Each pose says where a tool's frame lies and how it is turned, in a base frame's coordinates. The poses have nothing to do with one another.
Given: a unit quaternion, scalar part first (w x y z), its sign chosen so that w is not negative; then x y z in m.
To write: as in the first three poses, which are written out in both.
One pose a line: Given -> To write
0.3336 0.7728 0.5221 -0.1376 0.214 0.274 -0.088 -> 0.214 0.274 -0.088; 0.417 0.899 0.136; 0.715 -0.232 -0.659; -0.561 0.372 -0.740
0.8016 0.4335 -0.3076 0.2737 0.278 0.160 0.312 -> 0.278 0.160 0.312; 0.661 -0.705 -0.256; 0.172 0.474 -0.863; 0.730 0.527 0.435
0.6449 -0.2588 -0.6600 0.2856 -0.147 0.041 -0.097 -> -0.147 0.041 -0.097; -0.034 -0.027 -0.999; 0.710 0.703 -0.043; 0.703 -0.711 -0.005
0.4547 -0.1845 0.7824 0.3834 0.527 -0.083 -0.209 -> 0.527 -0.083 -0.209; -0.518 -0.637 0.570; 0.060 0.638 0.768; -0.853 0.432 -0.292
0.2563 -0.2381 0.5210 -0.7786 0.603 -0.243 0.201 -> 0.603 -0.243 0.201; -0.755 0.151 0.638; -0.647 -0.326 -0.689; 0.104 -0.933 0.344
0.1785 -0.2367 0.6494 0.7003 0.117 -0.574 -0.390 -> 0.117 -0.574 -0.390; -0.824 -0.557 -0.100; -0.057 -0.093 0.994; -0.563 0.825 0.045
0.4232 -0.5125 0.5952 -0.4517 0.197 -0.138 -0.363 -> 0.197 -0.138 -0.363; -0.117 -0.228 0.967; -0.992 0.067 -0.104; -0.041 -0.971 -0.234
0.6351 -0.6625 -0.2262 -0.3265 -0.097 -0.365 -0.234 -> -0.097 -0.365 -0.234; 0.684 0.714 0.145; -0.115 -0.091 0.989; 0.720 -0.694 0.020
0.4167 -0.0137 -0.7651 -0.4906 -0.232 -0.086 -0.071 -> -0.232 -0.086 -0.071; -0.652 0.430 -0.624; -0.388 0.518 0.762; 0.651 0.739 -0.171
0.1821 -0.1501 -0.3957 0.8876 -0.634 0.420 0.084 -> -0.634 0.420 0.084; -0.889 -0.204 -0.411; 0.442 -0.621 -0.648; -0.122 -0.757 0.642
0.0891 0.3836 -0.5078 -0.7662 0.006 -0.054 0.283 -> 0.006 -0.054 0.283; -0.690 -0.253 -0.678; -0.526 -0.468 0.710; -0.497 0.847 0.190
